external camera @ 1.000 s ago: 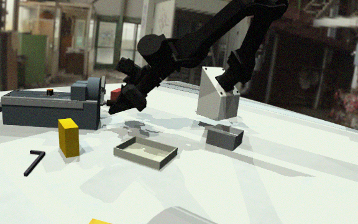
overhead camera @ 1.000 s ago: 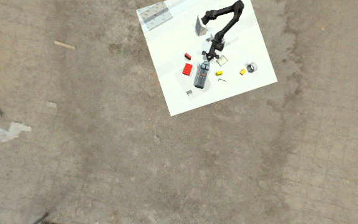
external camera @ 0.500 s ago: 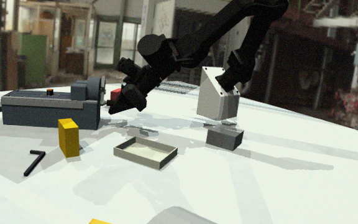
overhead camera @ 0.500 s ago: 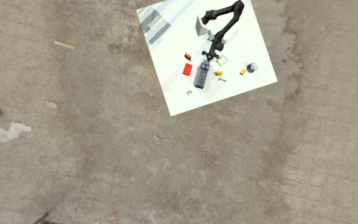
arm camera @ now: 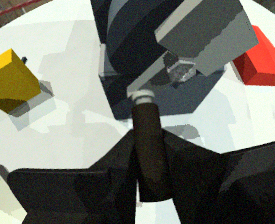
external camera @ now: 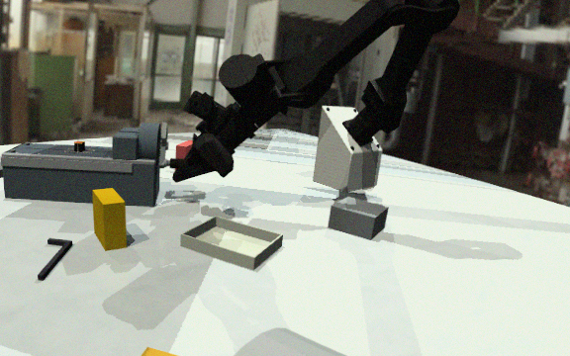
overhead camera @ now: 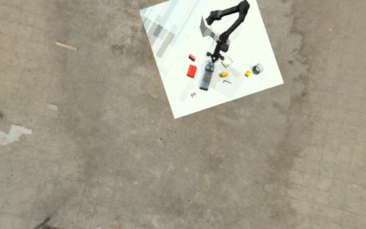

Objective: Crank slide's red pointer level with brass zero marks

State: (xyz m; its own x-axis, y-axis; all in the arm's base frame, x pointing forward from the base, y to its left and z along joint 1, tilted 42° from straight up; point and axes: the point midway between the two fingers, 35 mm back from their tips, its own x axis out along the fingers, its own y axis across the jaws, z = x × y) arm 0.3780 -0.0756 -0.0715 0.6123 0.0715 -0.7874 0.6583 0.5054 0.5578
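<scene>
Right now the dark crank handle is 10 mm behind my gripper tip, 10 mm to the left of it and 30 mm above it. Also, from my gripper tip: red pointer: 110 mm ahead, 120 mm to the right, 40 mm above; then shallow grey tray: 40 mm ahead, 180 mm to the left, 40 mm below; then yellow block: 160 mm ahead, 70 mm to the left, 10 mm below.
</scene>
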